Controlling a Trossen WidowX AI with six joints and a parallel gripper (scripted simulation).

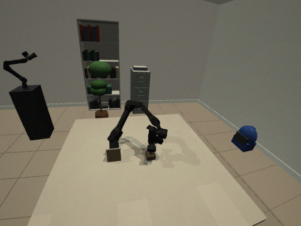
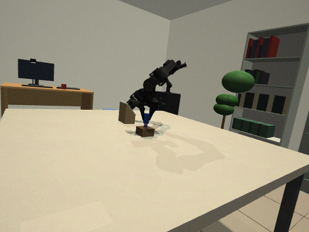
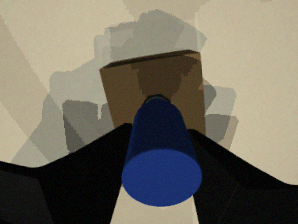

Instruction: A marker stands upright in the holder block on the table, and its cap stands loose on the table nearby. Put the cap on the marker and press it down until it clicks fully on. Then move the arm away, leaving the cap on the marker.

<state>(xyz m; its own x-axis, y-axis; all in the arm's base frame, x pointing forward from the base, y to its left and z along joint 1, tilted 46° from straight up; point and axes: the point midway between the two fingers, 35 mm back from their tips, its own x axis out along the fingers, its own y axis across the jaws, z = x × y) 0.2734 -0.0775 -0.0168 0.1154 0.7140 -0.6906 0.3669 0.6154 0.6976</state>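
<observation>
Now: the brown holder block 60 mm below my gripper tip. From my gripper tip the other things lie so: blue cap: 10 mm above.
</observation>
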